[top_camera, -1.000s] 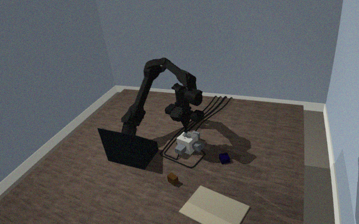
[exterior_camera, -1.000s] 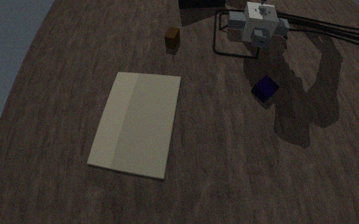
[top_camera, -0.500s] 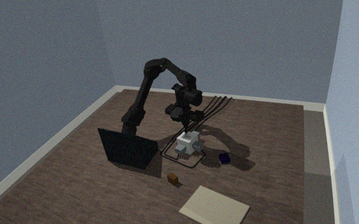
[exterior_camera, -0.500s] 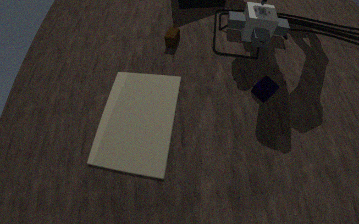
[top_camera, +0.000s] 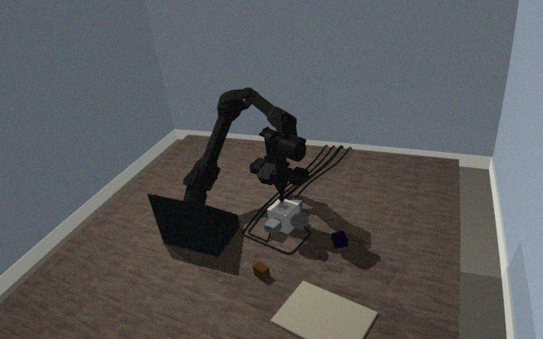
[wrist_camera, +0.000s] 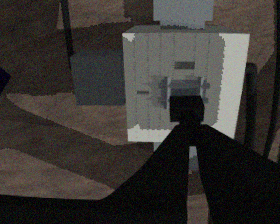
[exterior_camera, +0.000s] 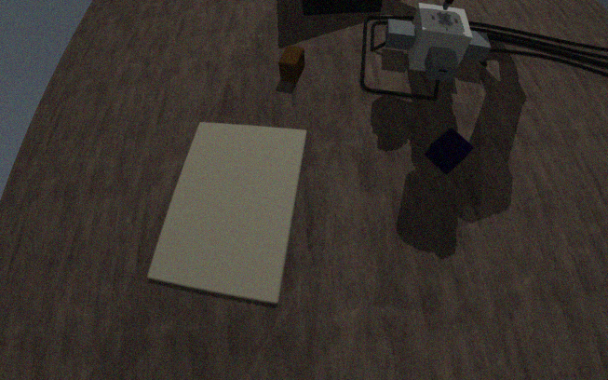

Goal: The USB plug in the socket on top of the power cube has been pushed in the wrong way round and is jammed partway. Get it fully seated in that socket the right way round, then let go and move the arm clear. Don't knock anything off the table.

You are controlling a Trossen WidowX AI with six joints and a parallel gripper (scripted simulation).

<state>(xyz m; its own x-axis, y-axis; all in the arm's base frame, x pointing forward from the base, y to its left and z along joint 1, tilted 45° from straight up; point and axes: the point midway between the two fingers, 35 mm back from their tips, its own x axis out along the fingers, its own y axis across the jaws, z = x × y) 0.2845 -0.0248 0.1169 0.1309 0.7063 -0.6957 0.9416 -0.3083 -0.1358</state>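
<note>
My gripper tip is now 20 mm above the black USB plug. From my gripper tip the other things lie so: blue cube (190 mm ahead, 120 mm below, 60 mm to the right); then cream sheet (350 mm to the right, 200 mm ahead, 130 mm below); then brown cube (240 mm to the right, 110 mm below, 10 mm behind).
</note>
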